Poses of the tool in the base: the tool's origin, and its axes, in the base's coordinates. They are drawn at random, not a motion.
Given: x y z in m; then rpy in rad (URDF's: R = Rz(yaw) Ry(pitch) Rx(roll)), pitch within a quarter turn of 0, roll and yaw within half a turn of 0.
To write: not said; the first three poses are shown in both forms.
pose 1, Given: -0.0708, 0.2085, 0.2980, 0.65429, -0.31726, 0.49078
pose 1, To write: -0.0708, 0.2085, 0.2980, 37.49, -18.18, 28.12
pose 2, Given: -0.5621, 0.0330, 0.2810, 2.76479, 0.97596, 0.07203
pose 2, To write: -0.5621, 0.0330, 0.2810, 158.41, 55.92, 4.13
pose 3, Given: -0.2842, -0.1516, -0.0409, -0.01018, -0.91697, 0.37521
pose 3, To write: -0.2842, -0.1516, -0.0409, -0.58, -52.54, 21.50
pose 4, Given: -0.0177, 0.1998, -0.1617, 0.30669, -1.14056, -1.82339
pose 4, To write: -0.0177, 0.1998, -0.1617, 17.57, -65.35, -104.47
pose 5, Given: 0.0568, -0.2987, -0.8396, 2.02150, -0.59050, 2.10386
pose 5, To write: 0.0568, -0.2987, -0.8396, 115.82, -33.83, 120.54
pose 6, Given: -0.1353, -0.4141, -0.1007, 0.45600, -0.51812, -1.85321
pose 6, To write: -0.1353, -0.4141, -0.1007, 26.13, -29.69, -106.18
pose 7, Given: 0.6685, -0.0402, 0.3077, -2.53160, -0.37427, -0.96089
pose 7, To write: 0.6685, -0.0402, 0.3077, -145.05, -21.44, -55.05
